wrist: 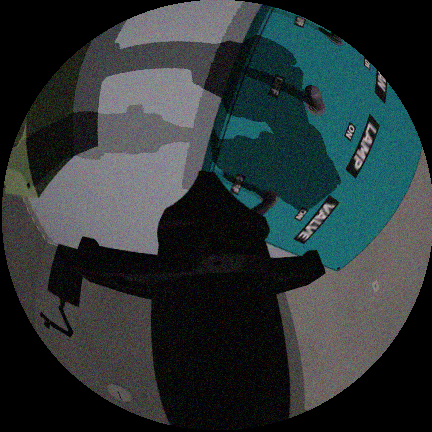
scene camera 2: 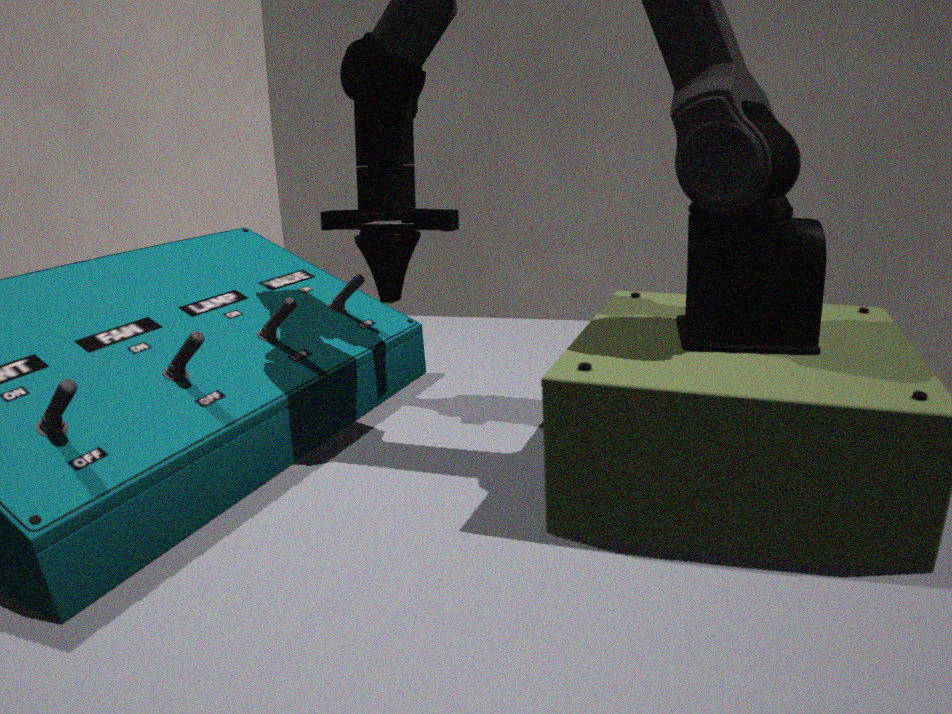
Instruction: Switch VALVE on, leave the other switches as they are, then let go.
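Note:
The VALVE switch lever (scene camera 2: 347,293) (wrist: 269,198) stands at the far end of the teal panel (scene camera 2: 184,268) (wrist: 395,150), between its ON label (wrist: 301,214) and OFF label (scene camera 2: 366,323) (wrist: 238,184). It leans to the OFF side, like the other levers. My gripper (scene camera 2: 390,298) (wrist: 204,180) is shut and empty, pointing down. Its tip is just right of the VALVE lever in the scene view, on the OFF side, above the panel's low edge, with a gap between tip and lever. In the wrist view the gripper body hides part of the panel's end.
The LAMP lever (scene camera 2: 276,321) (wrist: 315,99) is the nearest neighbour, with the FAN lever (scene camera 2: 184,359) and another lever (scene camera 2: 58,411) further along the panel. The arm's green base block (scene camera 2: 738,476) (wrist: 17,175) stands to the right in the scene view.

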